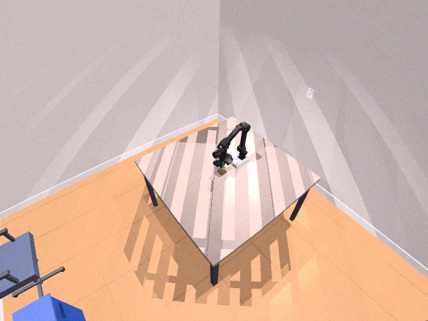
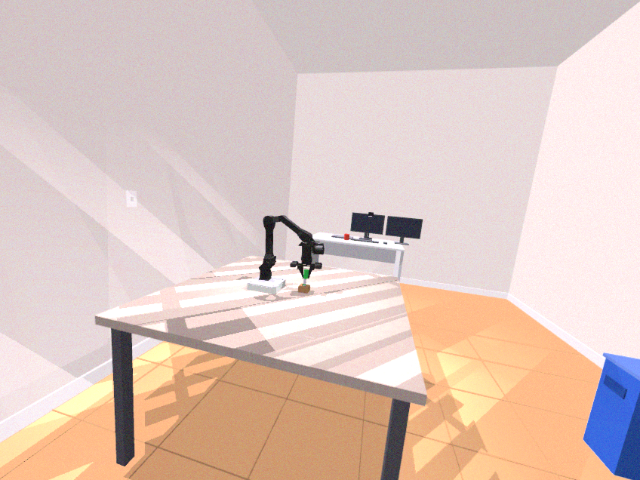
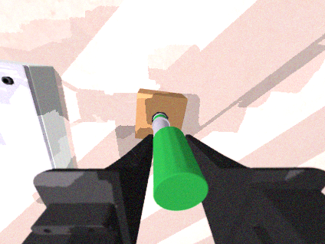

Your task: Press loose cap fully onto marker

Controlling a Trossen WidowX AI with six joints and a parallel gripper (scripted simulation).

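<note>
My gripper tip is now 30 mm below the green cap. Also, from my gripper tip: holder block (60 mm below, 10 mm behind).
</note>
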